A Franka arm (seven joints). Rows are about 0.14 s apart.
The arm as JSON. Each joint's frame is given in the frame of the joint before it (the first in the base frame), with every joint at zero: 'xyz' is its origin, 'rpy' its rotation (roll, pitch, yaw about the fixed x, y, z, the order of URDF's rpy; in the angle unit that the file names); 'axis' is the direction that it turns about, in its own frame. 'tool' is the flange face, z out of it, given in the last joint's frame.
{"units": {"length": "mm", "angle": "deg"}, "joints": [
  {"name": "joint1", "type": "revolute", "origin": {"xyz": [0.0, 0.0, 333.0], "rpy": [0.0, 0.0, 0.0]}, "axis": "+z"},
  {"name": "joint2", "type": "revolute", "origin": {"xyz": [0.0, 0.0, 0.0], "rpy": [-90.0, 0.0, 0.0]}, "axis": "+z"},
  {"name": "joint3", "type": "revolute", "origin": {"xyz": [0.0, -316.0, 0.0], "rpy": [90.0, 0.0, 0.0]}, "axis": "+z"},
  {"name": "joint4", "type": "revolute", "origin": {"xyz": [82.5, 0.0, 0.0], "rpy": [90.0, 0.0, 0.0]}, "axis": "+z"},
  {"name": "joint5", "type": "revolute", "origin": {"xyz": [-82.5, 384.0, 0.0], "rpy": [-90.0, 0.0, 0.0]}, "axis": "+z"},
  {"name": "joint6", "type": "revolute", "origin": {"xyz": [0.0, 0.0, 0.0], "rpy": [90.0, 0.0, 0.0]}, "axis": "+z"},
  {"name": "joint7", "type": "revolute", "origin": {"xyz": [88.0, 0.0, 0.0], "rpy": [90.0, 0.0, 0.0]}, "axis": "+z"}
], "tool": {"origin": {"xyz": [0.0, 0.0, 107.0], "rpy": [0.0, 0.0, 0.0]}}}
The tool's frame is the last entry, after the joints.
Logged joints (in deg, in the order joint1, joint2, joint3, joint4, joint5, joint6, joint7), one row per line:
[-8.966, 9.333, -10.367, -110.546, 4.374, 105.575, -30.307]
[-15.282, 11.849, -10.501, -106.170, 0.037, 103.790, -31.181]
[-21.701, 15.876, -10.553, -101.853, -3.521, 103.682, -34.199]
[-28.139, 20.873, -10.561, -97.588, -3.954, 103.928, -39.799]
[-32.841, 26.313, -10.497, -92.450, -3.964, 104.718, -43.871]
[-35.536, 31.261, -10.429, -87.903, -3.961, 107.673, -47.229]
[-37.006, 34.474, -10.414, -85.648, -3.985, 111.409, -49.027]
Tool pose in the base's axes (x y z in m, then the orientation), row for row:
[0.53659, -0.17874, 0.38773, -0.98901, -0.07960, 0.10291, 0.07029]
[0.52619, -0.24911, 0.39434, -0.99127, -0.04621, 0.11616, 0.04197]
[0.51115, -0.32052, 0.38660, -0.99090, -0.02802, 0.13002, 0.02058]
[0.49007, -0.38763, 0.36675, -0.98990, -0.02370, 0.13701, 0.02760]
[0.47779, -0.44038, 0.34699, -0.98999, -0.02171, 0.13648, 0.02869]
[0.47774, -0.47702, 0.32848, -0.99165, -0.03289, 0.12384, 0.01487]
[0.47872, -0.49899, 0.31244, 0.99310, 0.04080, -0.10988, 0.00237]
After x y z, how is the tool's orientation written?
As a quaternion, x y z w.
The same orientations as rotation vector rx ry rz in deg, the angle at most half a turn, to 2 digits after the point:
[-170.47, -13.72, 17.74]
[-173.81, -8.10, 20.37]
[-176.06, -4.98, 23.10]
[-175.12, -4.19, 24.24]
[-175.01, -3.84, 24.13]
[-176.83, -5.86, 22.08]
[178.49, 7.33, -19.75]

